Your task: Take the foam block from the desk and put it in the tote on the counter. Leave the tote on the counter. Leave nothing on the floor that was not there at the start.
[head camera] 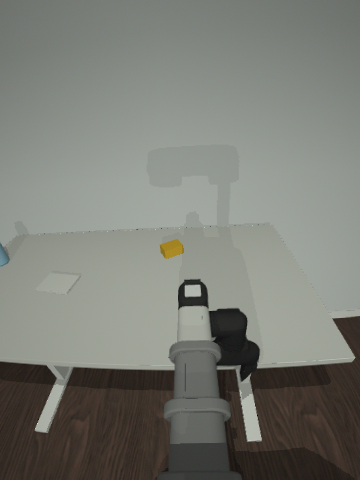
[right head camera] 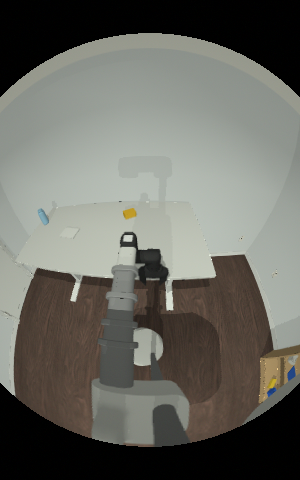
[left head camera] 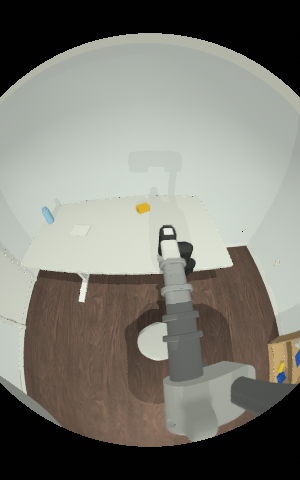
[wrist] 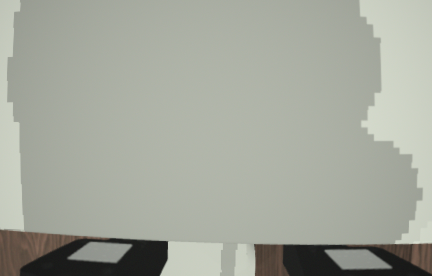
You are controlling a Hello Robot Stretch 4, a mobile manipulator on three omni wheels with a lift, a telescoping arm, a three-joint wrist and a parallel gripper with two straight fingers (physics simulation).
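Places are measured from the robot's base along level axes (x ahead, y down, z left), in centimetres.
Pixels of known places: gripper, fingertip midpoint: (head camera: 227, 377) (right head camera: 152, 283); robot's base, origin of the base link: (right head camera: 142, 345) (left head camera: 157, 340).
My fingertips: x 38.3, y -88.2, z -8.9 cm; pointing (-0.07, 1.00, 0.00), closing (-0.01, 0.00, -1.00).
Observation:
For each thing: its top centre in the pictures, then the offset to it from my fingertips. "pt": a spot on its surface instead. Level surfaces: height alone.
- orange-yellow foam block, middle of its top: (head camera: 171, 244) (left head camera: 142, 205) (right head camera: 128, 210) dx +54.8, dy -8.6, dz +17.6 cm
- white desk, its level: dy -4.1 cm
- blue bottle, middle of its top: (left head camera: 43, 207) (right head camera: 39, 209) dx +51.3, dy -20.6, dz +103.9 cm
- flat white square, surface spot: (head camera: 59, 283) (left head camera: 80, 230) (right head camera: 69, 232) pt dx +34.8, dy -5.0, dz +63.5 cm
An orange-yellow foam block (head camera: 172, 249) (left head camera: 143, 208) (right head camera: 130, 213) lies on the white desk (head camera: 125, 320) (left head camera: 115, 255) (right head camera: 95, 255), near its back edge and left of the arm's line. My gripper (wrist: 225, 241) is open, with its two dark fingers wide apart at the bottom of the wrist view and nothing between them. It is over the desk's front edge, apart from the block and nearer to me. In the head views the wrist hides most of the fingers. The tote and the counter cannot be made out in these views.
A blue bottle (head camera: 2, 255) (left head camera: 47, 215) (right head camera: 43, 216) stands at the desk's left end. A flat white square (head camera: 59, 283) (left head camera: 80, 230) (right head camera: 70, 232) lies nearby. A tan box (left head camera: 275, 357) (right head camera: 267, 375) with blue and yellow things is at the lower right. Walls stand behind and right.

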